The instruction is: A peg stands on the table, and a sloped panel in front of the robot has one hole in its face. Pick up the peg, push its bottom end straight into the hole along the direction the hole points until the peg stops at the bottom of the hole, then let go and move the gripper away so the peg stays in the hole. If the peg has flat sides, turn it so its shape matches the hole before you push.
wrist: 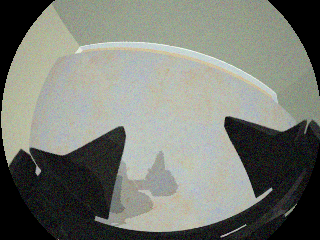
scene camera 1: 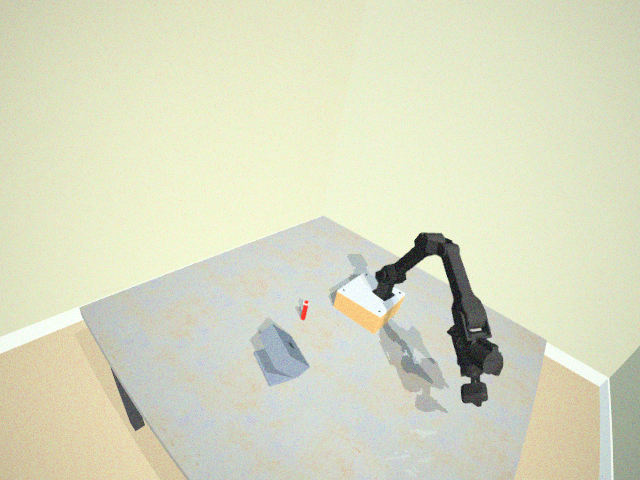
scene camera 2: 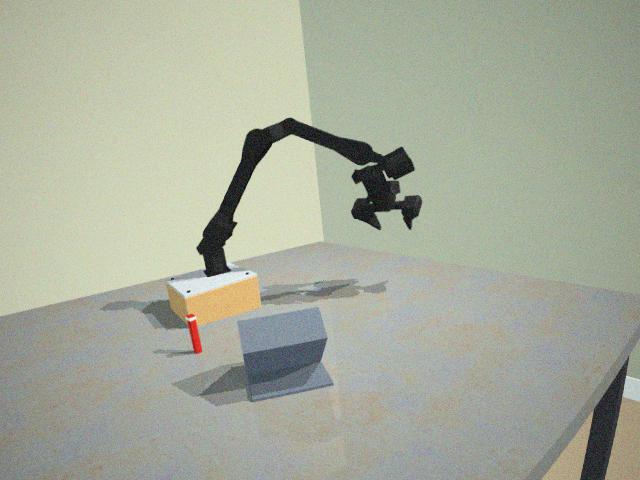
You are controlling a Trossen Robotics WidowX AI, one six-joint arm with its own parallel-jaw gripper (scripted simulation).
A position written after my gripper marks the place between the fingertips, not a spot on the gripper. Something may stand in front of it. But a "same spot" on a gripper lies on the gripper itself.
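My gripper is visible in the wrist view (177,126), and scene camera 1 and scene camera 2 show it too. On my gripper, (scene camera 1: 475,392) and (scene camera 2: 415,199) are the same spot. On a grey sloped panel, (scene camera 1: 270,353) and (scene camera 2: 293,338) are likewise the same spot.
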